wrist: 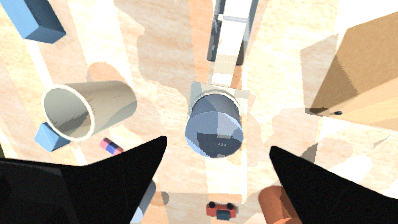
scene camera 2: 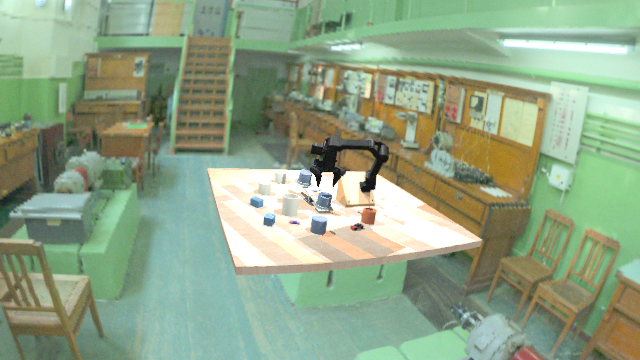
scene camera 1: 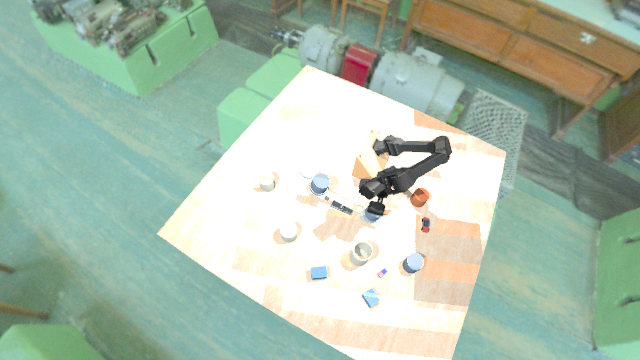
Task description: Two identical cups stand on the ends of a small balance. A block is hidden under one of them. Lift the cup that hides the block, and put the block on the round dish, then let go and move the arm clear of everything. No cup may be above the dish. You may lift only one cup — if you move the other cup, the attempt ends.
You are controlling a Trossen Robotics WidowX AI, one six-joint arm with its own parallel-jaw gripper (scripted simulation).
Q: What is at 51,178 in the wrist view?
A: The gripper.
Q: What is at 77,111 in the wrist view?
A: A beige cup.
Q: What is the gripper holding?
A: Nothing.
